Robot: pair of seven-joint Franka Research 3 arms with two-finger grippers.
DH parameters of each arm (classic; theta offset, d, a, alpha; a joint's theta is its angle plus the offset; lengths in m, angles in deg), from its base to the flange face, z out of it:
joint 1: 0 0.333 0 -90
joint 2: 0 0 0 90
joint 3: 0 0.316 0.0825 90
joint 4: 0 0 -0.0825 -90
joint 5: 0 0.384 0 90
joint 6: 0 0 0.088 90
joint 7: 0 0.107 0 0
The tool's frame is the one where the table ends.
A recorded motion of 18 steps. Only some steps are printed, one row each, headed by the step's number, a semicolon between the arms.
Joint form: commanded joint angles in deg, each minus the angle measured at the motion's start. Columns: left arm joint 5, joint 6, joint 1, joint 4, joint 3, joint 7, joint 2; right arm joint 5, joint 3, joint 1, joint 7, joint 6, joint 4, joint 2.
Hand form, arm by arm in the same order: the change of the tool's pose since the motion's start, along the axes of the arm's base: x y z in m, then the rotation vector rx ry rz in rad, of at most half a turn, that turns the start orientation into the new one. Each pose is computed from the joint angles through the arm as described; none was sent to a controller.
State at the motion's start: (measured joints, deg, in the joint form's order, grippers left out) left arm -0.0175 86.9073 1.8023 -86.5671 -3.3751 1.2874 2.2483; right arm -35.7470 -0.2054 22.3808 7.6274 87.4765 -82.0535 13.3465
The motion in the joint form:
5: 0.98 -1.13 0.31 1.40 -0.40 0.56 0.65; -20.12 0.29 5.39 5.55 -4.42 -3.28 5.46
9: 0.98 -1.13 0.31 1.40 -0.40 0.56 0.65; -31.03 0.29 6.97 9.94 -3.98 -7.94 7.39
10: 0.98 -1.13 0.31 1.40 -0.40 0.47 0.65; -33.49 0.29 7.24 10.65 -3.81 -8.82 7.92
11: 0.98 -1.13 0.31 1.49 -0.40 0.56 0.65; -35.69 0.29 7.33 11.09 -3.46 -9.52 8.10
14: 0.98 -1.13 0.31 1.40 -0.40 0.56 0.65; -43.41 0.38 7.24 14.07 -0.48 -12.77 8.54
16: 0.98 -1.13 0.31 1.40 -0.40 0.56 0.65; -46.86 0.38 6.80 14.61 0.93 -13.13 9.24
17: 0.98 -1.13 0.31 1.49 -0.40 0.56 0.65; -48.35 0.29 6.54 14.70 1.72 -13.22 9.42
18: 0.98 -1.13 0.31 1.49 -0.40 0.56 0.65; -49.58 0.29 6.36 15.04 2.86 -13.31 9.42
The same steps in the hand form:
5: 0.0016 0.0013 0.0034 0.0159 0.0062 -0.0107; 0.0047 0.0346 -0.0602 -0.3955 -0.0355 0.0370
9: 0.0016 0.0013 0.0034 0.0159 0.0062 -0.0107; 0.0063 0.0438 -0.0992 -0.5912 -0.1000 0.0877
10: 0.0016 0.0013 0.0034 0.0160 0.0062 -0.0091; 0.0072 0.0458 -0.1076 -0.6332 -0.1139 0.1056
11: 0.0016 0.0013 0.0041 0.0159 0.0046 -0.0107; 0.0083 0.0463 -0.1112 -0.6662 -0.1302 0.1228
14: 0.0016 0.0013 0.0034 0.0159 0.0062 -0.0107; 0.0123 0.0486 -0.1294 -0.7593 -0.2078 0.2005
16: 0.0016 0.0013 0.0034 0.0159 0.0062 -0.0107; 0.0187 0.0476 -0.1352 -0.7975 -0.2358 0.2372
17: 0.0016 0.0013 0.0041 0.0159 0.0046 -0.0107; 0.0220 0.0461 -0.1359 -0.8123 -0.2481 0.2536
18: 0.0016 0.0013 0.0041 0.0159 0.0046 -0.0107; 0.0244 0.0468 -0.1355 -0.8168 -0.2669 0.2728

